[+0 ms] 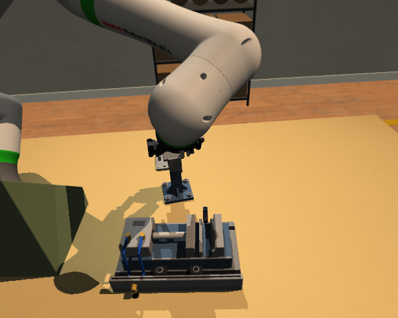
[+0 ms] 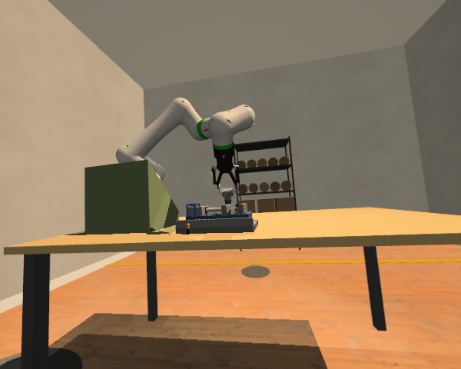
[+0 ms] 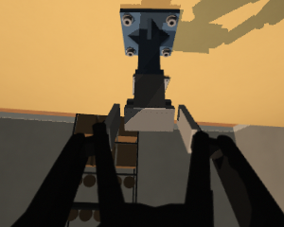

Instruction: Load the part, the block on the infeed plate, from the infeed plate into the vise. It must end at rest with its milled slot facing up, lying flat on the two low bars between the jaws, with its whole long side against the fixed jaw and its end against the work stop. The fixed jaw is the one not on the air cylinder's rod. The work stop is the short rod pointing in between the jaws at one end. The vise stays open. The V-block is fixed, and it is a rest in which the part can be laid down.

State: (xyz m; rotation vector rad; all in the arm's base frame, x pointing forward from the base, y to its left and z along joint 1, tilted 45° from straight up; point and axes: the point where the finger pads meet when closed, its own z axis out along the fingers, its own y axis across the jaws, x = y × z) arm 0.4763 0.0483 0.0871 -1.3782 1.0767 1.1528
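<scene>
My gripper is now 1 cm to the right of the part and 2 cm above it. From my hand the other things lie so: cylinder rod: 1 cm behind, 21 cm to the right, 10 cm below; then V-block post: 2 cm to the left, 12 cm below; then work stop: 8 cm ahead, 17 cm to the right, 8 cm below.
</scene>
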